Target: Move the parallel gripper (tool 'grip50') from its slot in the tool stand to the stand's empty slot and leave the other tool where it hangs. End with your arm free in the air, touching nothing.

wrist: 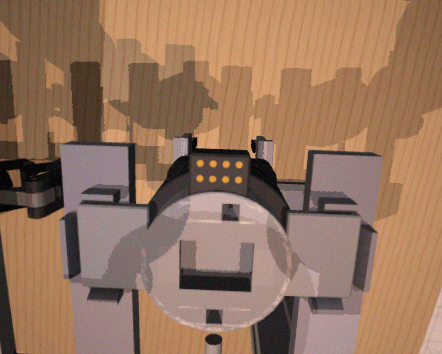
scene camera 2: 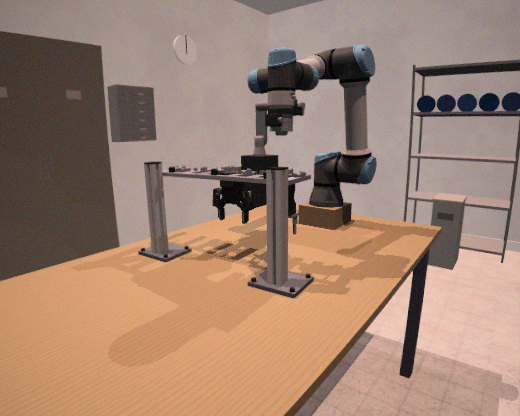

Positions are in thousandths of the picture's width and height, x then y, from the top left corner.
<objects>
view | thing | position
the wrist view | tool stand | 761,513
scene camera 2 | black adaptive gripper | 447,463
</objects>
